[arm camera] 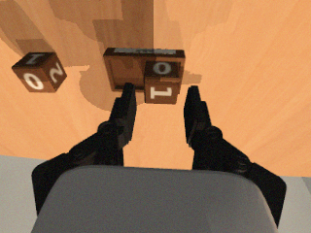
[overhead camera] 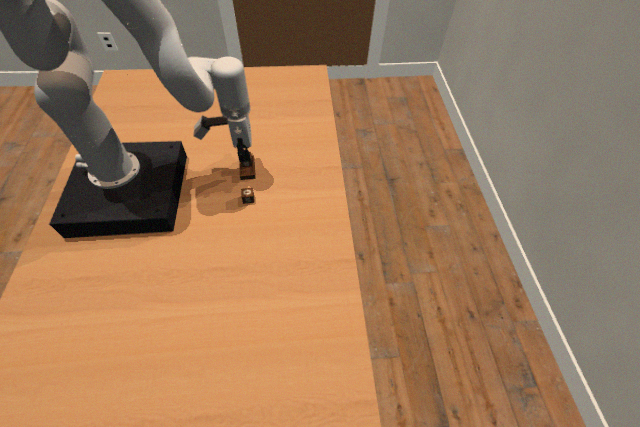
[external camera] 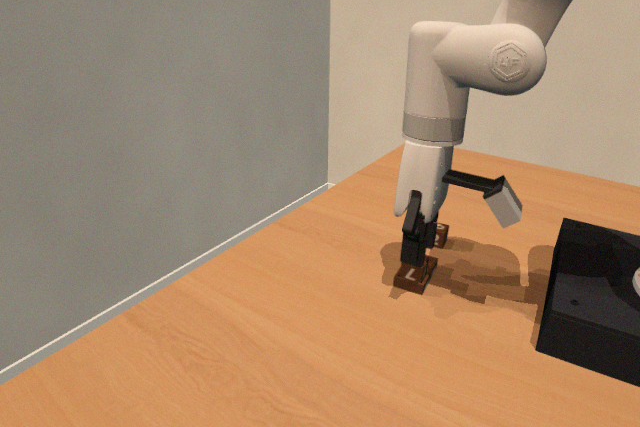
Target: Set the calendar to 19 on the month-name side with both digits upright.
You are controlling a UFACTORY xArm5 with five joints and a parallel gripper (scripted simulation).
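The tray is 60 mm below my hand and 20 mm to the right of it. From my hand the other things lie so: brown date cube 120 mm to the right, 50 mm below, 30 mm ahead.
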